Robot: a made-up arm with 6 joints.
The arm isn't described. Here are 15 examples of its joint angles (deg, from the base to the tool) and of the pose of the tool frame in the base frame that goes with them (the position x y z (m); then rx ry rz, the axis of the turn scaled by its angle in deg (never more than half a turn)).
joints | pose
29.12 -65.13 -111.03 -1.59 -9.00 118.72 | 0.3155 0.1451 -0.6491 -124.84 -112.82 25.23
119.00 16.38 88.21 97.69 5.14 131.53 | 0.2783 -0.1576 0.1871 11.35 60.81 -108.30
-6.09 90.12 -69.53 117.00 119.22 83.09 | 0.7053 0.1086 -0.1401 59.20 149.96 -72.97
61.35 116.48 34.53 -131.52 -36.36 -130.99 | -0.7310 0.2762 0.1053 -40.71 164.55 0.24
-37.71 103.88 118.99 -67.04 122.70 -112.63 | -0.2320 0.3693 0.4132 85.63 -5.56 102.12
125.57 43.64 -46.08 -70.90 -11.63 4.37 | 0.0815 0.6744 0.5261 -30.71 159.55 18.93
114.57 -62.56 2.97 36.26 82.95 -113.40 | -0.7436 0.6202 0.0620 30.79 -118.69 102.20
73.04 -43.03 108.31 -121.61 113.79 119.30 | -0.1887 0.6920 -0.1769 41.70 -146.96 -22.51
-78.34 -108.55 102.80 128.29 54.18 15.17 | 0.2521 0.9195 -0.0511 16.91 22.29 -79.76
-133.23 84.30 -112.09 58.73 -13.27 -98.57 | -0.7981 0.3153 0.4722 71.01 5.40 127.34
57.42 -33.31 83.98 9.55 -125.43 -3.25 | -0.0700 -0.1916 -0.5794 -83.82 -15.54 -115.13
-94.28 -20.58 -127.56 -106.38 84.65 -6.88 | 0.3112 0.2937 -0.2651 -5.33 -57.86 159.85
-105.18 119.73 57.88 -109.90 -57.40 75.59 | 0.7132 0.3684 0.2782 28.88 123.03 -27.99
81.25 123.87 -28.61 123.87 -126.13 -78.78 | 0.7636 0.1267 -0.2151 44.83 -18.92 -76.65
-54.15 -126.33 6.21 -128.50 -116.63 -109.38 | 0.5180 0.7517 -0.4629 -55.37 -56.09 63.23
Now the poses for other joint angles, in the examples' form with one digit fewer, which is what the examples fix.
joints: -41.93 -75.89 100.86 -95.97 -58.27 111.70
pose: 0.024 0.327 0.692 -19.7 61.4 154.2
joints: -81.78 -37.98 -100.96 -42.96 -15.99 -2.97
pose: 0.811 0.468 0.130 23.5 -41.7 -108.5
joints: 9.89 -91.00 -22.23 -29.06 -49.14 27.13
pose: -0.509 -0.041 -0.011 -102.5 24.9 42.0
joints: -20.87 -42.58 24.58 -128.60 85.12 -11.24
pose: 0.458 0.081 0.404 -104.1 -131.9 -18.7
